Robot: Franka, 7 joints.
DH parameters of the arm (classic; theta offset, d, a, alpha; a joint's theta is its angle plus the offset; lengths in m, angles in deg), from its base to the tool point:
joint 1: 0 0.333 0 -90
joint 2: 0 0 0 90
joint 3: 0 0.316 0.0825 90
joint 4: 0 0 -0.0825 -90
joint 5: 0 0.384 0 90
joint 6: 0 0 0.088 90
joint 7: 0 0.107 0 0
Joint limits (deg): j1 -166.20..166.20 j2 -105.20..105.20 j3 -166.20..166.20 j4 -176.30..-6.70 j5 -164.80..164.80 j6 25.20..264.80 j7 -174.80..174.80
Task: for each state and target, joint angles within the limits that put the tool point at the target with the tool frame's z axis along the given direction. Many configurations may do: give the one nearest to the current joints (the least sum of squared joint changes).
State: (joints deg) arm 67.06 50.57 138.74 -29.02 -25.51 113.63 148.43
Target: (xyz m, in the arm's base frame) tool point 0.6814 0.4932 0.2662 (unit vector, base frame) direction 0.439 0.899 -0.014
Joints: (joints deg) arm 35.21 96.96 128.57 -6.70 -34.70 156.41 148.43
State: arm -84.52 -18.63 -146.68 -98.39 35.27 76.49 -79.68
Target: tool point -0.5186 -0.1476 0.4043 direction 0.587 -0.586 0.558
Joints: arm -49.81 -43.98 -116.97 -109.78 68.39 65.18 -79.68
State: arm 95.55 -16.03 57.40 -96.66 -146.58 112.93 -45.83
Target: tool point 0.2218 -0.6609 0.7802 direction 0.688 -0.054 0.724
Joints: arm 142.17 -63.53 75.50 -56.37 -150.81 103.90 -45.83
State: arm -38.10 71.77 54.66 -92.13 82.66 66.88 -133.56
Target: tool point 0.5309 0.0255 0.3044 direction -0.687 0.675 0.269
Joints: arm -48.31 46.06 47.33 -101.26 43.61 58.70 -133.56
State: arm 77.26 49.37 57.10 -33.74 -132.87 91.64 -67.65
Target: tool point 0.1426 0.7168 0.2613 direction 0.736 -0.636 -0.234
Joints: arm 75.91 82.20 56.27 -27.77 -118.35 45.29 -67.65
